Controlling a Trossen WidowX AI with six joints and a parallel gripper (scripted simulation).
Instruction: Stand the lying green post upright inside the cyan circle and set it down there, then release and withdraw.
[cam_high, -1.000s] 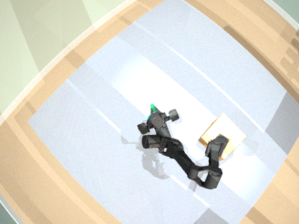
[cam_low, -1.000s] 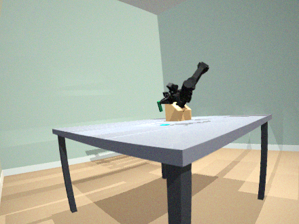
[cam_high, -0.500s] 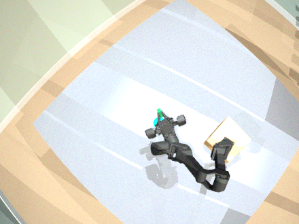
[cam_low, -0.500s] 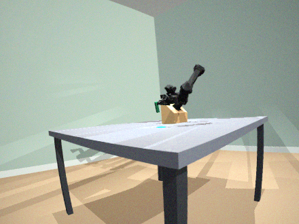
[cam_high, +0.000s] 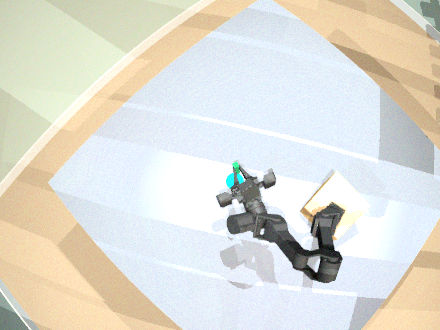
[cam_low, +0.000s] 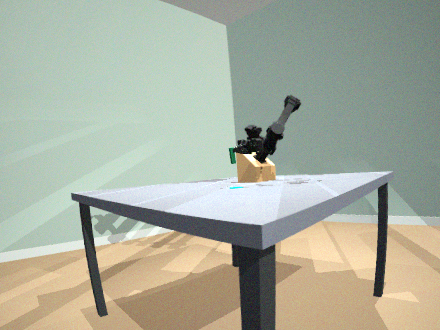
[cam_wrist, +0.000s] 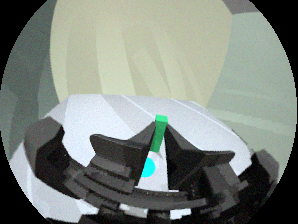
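The cyan circle is 10 mm behind my gripper tip and 160 mm below it. The rest, counted from my gripper tip: green post (20 mm below).
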